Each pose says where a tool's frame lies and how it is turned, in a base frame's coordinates. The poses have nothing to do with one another.
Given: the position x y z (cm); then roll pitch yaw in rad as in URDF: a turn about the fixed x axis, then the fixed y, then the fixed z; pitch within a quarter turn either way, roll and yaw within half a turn.
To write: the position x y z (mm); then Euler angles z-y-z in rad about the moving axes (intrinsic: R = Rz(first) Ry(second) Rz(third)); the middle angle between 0 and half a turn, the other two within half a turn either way. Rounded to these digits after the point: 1 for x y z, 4 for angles.
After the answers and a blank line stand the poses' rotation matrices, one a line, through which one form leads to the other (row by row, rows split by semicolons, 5 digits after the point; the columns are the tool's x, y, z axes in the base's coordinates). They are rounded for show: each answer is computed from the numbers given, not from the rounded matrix.
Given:
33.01 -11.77 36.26 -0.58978 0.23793 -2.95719
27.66 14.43 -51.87 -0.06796 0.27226 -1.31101
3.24 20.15 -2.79 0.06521 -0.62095 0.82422
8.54 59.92 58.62 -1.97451 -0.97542 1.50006
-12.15 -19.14 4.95 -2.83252 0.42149 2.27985
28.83 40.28 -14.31 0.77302 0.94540 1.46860
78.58 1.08 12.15 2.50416 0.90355 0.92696
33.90 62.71 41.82 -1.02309 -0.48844 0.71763
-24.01 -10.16 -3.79 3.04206 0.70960 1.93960
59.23 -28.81 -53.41 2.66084 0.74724 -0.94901
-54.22 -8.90 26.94 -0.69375 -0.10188 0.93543
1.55 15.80 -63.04 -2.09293 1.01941 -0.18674
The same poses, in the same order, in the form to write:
330.1 -117.7 362.6 -1.7250 0.6306 -1.1596
276.6 144.3 -518.7 -1.0631 0.2804 -0.2386
32.4 201.5 -27.9 -2.2056 0.6239 3.0507
85.4 599.2 586.2 2.7309 1.7929 -2.5845
-121.5 -191.4 49.5 -1.5245 2.6245 -0.5961
288.3 402.8 -143.1 0.5912 1.1384 0.4670
785.8 10.8 121.5 -1.4587 2.0913 0.4384
339.0 627.1 418.2 2.5672 1.0930 -2.1275
-240.1 -101.6 -37.9 -1.0499 2.4262 0.1152
592.3 -288.1 -534.1 2.8472 2.2789 0.4630
-542.2 -89.0 269.4 2.6279 0.7000 -1.7293
15.5 158.0 -630.4 1.8398 1.8351 -0.4898

-0.95535 0.28125 -0.09057; -0.17819 -0.79294 -0.58266; -0.23569 -0.54051 0.80765
0.24741 0.95952 0.13455; -0.93085 0.27393 -0.24184; -0.26891 -0.06541 0.96094
0.55235 -0.75821 -0.34645; 0.59700 0.64986 -0.47040; 0.58181 0.05300 0.81160
0.03964 0.44567 -0.89432; 0.55942 0.73171 0.38943; 0.82794 -0.51574 -0.22031
-0.59413 0.80404 0.02290; 0.69255 0.52581 -0.49385; -0.40912 -0.27755 -0.86924
0.05972 -0.65431 0.75386; 0.58236 0.63621 0.50606; -0.81073 0.40880 0.41905
0.37146 0.92336 0.09706; 0.49494 -0.10849 -0.86213; -0.78553 0.36828 -0.49730
0.66527 -0.04063 -0.74549; 0.58071 0.65574 0.48248; 0.46925 -0.75389 0.45984
-0.27348 0.90480 0.32640; 0.70761 0.41910 -0.56889; -0.65153 0.07538 -0.75487
0.42729 -0.53763 -0.72689; -0.59627 -0.77193 0.22043; -0.67962 0.33924 -0.65042
0.59040 -0.58022 -0.56105; 0.80068 0.50863 0.31655; 0.10170 -0.63611 0.76487
0.51476 -0.81806 -0.25651; -0.09726 -0.35299 0.93056; -0.85180 -0.45407 -0.26127

